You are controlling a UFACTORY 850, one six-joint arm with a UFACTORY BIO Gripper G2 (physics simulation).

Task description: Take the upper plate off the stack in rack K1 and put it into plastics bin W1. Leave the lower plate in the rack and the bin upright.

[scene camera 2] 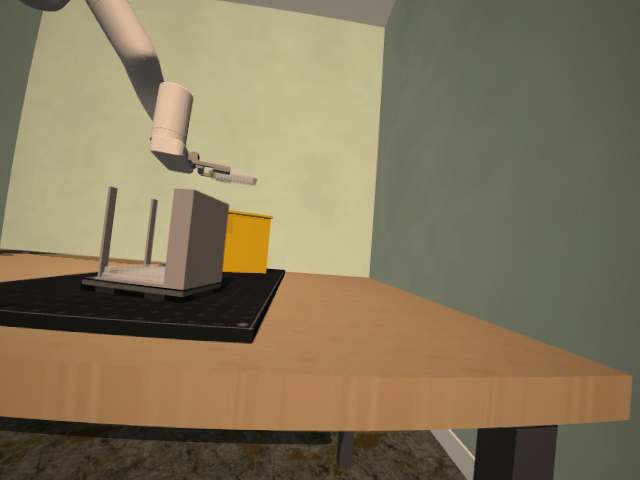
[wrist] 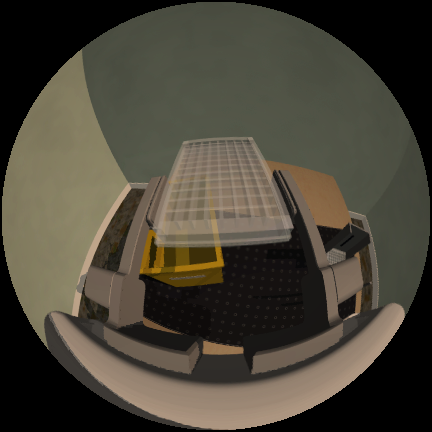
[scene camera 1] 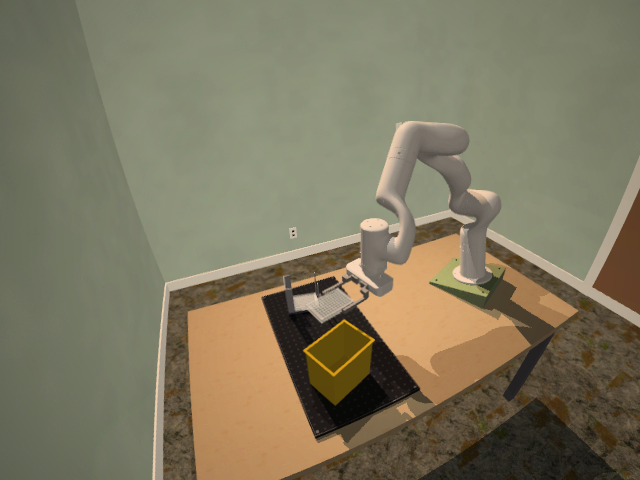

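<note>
My gripper [scene camera 1: 336, 300] [scene camera 2: 224, 173] [wrist: 220, 190] is shut on the upper plate [scene camera 1: 325, 311] [scene camera 2: 240, 178] [wrist: 222, 230], a clear gridded plate gripped by two opposite edges and held roughly level in the air. In scene camera 2 it shows higher than the bin's rim. Rack K1 [scene camera 1: 288, 294] [scene camera 2: 206, 242] [wrist: 352, 242] is grey, with a tall end wall and thin posts. The lower plate [scene camera 1: 303, 303] [scene camera 2: 136, 272] [wrist: 336, 256] lies at its base. The yellow bin W1 [scene camera 1: 338, 382] [scene camera 2: 248, 242] [wrist: 197, 276] stands upright and open-topped; the held plate partly overlaps it in the wrist view.
The rack and bin stand on a black perforated board [scene camera 1: 398, 379] [scene camera 2: 227, 322] [wrist: 250, 300] on the wooden table [scene camera 1: 232, 392] [scene camera 2: 387, 330] [wrist: 320, 197]. The arm's green base plate [scene camera 1: 444, 281] is at the table's far right. The rack's thin posts [scene camera 2: 107, 232] stick up.
</note>
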